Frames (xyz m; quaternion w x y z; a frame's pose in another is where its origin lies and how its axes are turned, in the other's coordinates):
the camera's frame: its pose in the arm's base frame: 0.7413 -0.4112 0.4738 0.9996 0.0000 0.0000 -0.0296
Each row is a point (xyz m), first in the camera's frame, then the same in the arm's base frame.
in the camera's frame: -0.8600 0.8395 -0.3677
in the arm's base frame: -0.0675 0.4777 0.1061
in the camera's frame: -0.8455 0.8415 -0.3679
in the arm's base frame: -0.0529 0.4789 0.1059
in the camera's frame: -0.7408 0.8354 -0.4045
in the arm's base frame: 0.0512 0.4666 0.0693
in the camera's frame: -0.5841 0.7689 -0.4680
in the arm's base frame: 0.2037 0.3909 0.0058
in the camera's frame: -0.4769 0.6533 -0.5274
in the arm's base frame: 0.3039 0.2692 -0.0536
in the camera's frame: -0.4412 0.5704 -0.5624
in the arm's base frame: 0.3346 0.1843 -0.0886
